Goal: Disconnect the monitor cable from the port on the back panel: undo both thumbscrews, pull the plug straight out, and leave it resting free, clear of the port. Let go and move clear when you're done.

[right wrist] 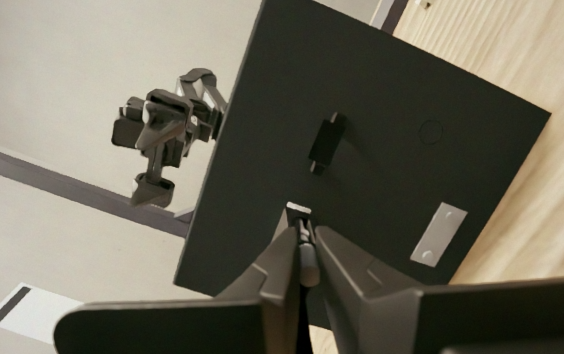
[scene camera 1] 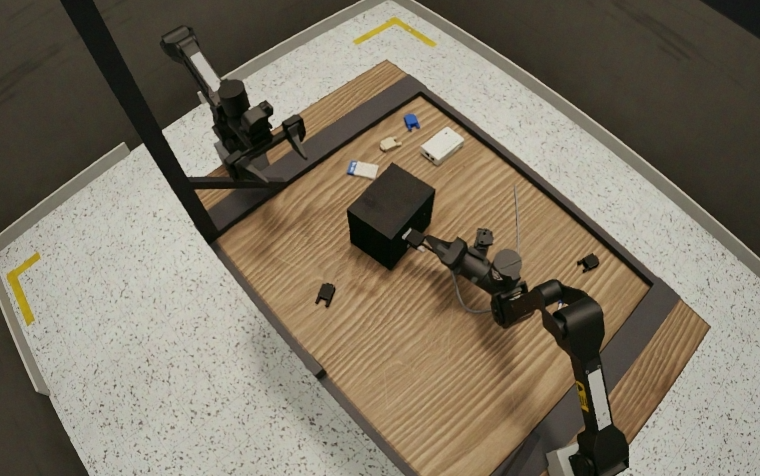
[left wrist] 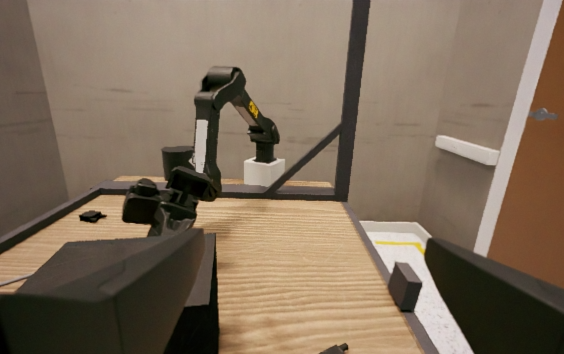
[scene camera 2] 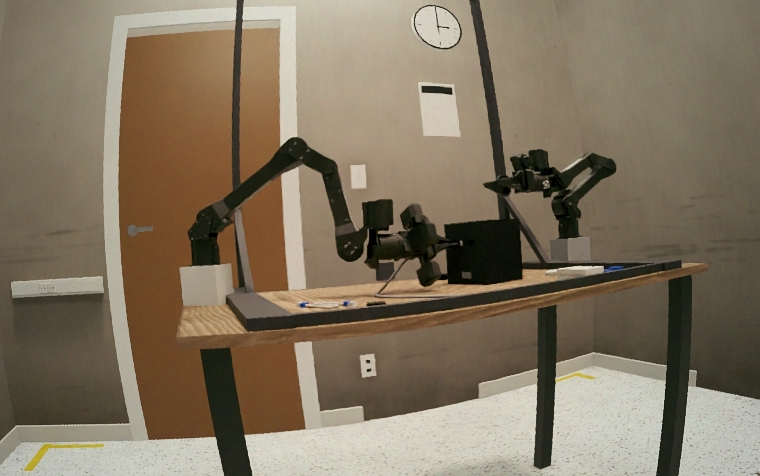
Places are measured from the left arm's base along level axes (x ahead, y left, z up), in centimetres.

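Pixels of known places: left gripper, fingertip midpoint: [right wrist: 134, 179] [scene camera 1: 287, 171] [left wrist: 314, 243] [scene camera 2: 491, 183]; right gripper, fingertip midpoint: [right wrist: 305, 238] [scene camera 1: 426, 236] [scene camera 2: 449, 243]; left arm's base, link origin: [scene camera 1: 237, 144]; right arm's base, link origin: [scene camera 1: 587, 466] [left wrist: 264, 160] [scene camera 2: 205, 265].
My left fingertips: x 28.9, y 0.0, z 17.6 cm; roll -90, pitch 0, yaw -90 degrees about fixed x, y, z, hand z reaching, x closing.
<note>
Ahead of a thing's pixels: the offset from my left fingertips to its top centre. "spot": to the spot under its first point.
The black box [scene camera 1: 390, 207] [scene camera 2: 485, 252] [left wrist: 100, 250] [right wrist: 380, 100] stands on the table with its port panel facing my right arm. The monitor cable's black plug @[spot: dx +22.0, dy +15.2, dz -15.4 cm] [scene camera 1: 415, 238] [right wrist: 298, 215] is at the panel, a light strip showing at its panel side; seating depth is unclear. My right gripper [scene camera 1: 427, 241] [scene camera 2: 448, 243] [right wrist: 305, 238] is shut on one grey thumbscrew @[dx +23.4, dy +15.7, dz -15.3 cm] [right wrist: 309, 265], rolled relative to the panel. Another thumbscrew [scene camera 1: 421, 248] shows below the plug; it is hidden in the right wrist view. The grey cable [scene camera 1: 468, 308] loops under the arm. My left gripper [scene camera 1: 287, 168] [scene camera 2: 486, 185] [left wrist: 314, 243] is open and empty, away from the box.
The panel also bears a black connector [right wrist: 327, 142] and a silver plate @[dx +19.0, dy +17.3, dz -23.1 cm] [right wrist: 439, 235]. A white box @[dx +2.5, dy +43.6, dz -23.2 cm] [scene camera 1: 443, 145] [scene camera 2: 580, 271], a blue connector @[dx -9.6, dy +43.4, dz -24.6 cm] [scene camera 1: 411, 121], a beige connector @[dx -7.4, dy +33.5, dz -24.6 cm] [scene camera 1: 389, 144] and black connectors @[dx +15.8, dy -5.9, dz -24.6 cm] [scene camera 1: 325, 293] @[dx +51.6, dy +47.6, dz -24.6 cm] [scene camera 1: 588, 261] lie around on the table. A dark frame post [scene camera 1: 134, 117] rises beside the left arm.
</note>
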